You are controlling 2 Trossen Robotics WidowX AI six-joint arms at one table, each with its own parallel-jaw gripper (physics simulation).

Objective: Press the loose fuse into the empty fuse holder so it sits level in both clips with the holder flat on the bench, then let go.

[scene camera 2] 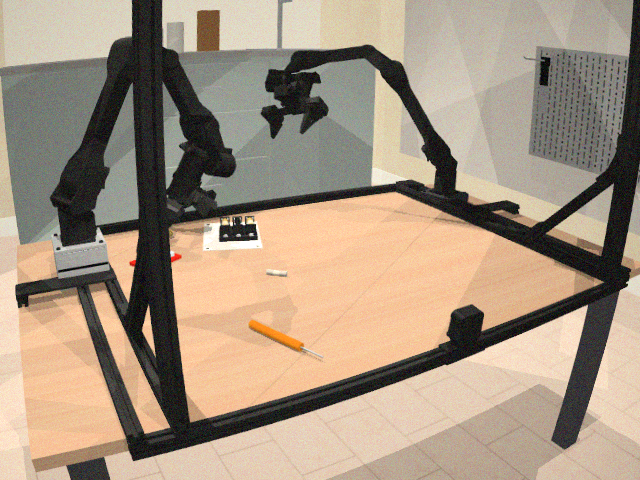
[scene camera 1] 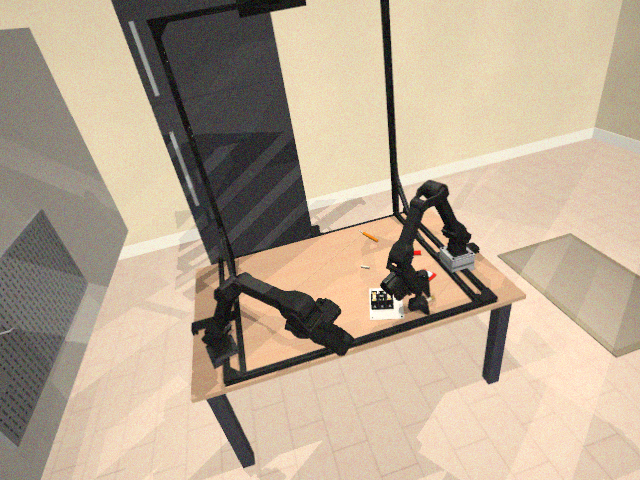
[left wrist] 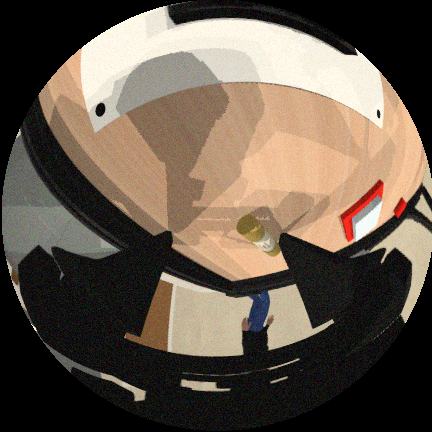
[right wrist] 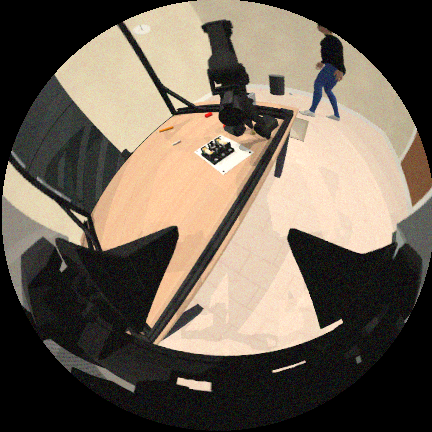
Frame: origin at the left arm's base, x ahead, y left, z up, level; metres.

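Seen in the pictures: left gripper, between the fingertips: (scene camera 1: pixel 429 305) (left wrist: pixel 227 237); right gripper, between the fingertips: (scene camera 2: pixel 286 135) (right wrist: pixel 234 232); left arm's base, origin of its link: (scene camera 2: pixel 77 238) (scene camera 1: pixel 457 250); right arm's base, origin of its link: (scene camera 2: pixel 444 192) (scene camera 1: pixel 222 348).
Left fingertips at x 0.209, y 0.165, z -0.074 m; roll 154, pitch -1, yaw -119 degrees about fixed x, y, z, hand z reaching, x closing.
Note:
Offsets run from my left fingertips to a thing's top centre. "spot": to the spot under its first point.
The loose fuse @[0.009 m back, 0.025 m right, 0.011 m up] (left wrist: pixel 257 236) (right wrist: pixel 253 133), with brass-coloured end caps and a pale middle, lies on the bench beside the white plate (scene camera 1: pixel 385 314) (scene camera 2: pixel 211 242) (left wrist: pixel 300 70). The black fuse holder @[spot: 0.145 m ahead, 0.092 m right, 0.006 m up] (scene camera 1: pixel 382 299) (scene camera 2: pixel 237 232) (right wrist: pixel 216 150) stands on that plate; its two outer bays hold fuses and the middle bay looks empty. The holder does not show in the left wrist view. My left gripper (left wrist: pixel 227 237) (scene camera 2: pixel 192 210) is open, low above the loose fuse, which appears nearer the finger at the right of its wrist view. My right gripper (right wrist: pixel 234 232) (scene camera 2: pixel 287 134) is open and empty, high near the table edge.
A red-rimmed tray @[0.055 m back, 0.152 m right, 0.010 m up] (left wrist: pixel 347 226) and a small red piece @[0.102 m back, 0.308 m right, 0.015 m up] (left wrist: pixel 400 207) (scene camera 1: pixel 416 252) lie near the left arm. A small pale cylinder @[0.134 m ahead, 0.318 m right, 0.007 m up] (scene camera 2: pixel 276 272) (scene camera 1: pixel 364 267) and an orange-handled tool @[0.039 m ahead, 0.545 m right, 0.010 m up] (scene camera 2: pixel 276 335) (scene camera 1: pixel 370 236) lie on the table. A black frame borders it.

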